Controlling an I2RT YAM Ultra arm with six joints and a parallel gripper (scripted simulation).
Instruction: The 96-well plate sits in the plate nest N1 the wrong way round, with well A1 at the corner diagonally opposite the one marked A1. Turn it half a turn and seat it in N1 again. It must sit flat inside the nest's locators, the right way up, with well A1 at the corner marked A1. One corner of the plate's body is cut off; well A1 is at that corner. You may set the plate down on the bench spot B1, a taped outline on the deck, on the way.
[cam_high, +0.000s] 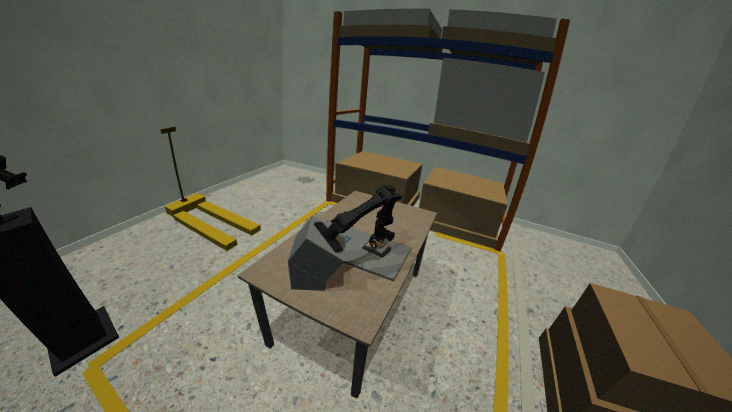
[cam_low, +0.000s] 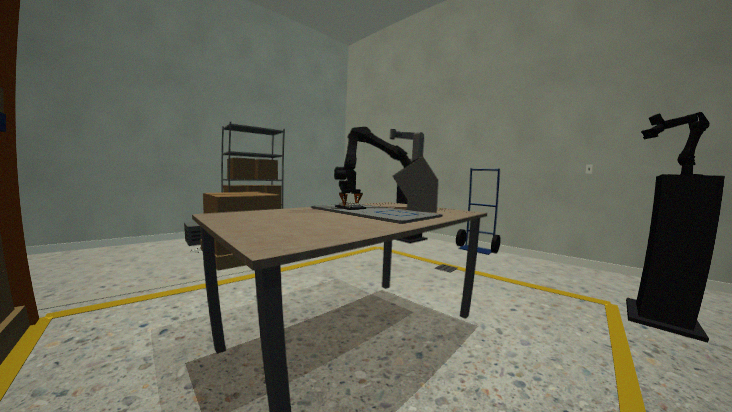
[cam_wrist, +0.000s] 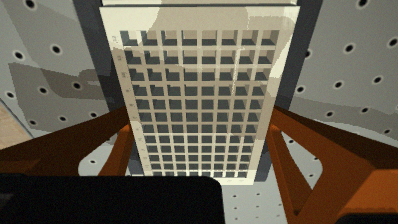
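The cream 96-well plate lies right at my hand. The rest, counted from my hand: dark plate nest N1 (2 cm below); A1 label (6 cm ahead, 7 cm to the left, 1 cm below).
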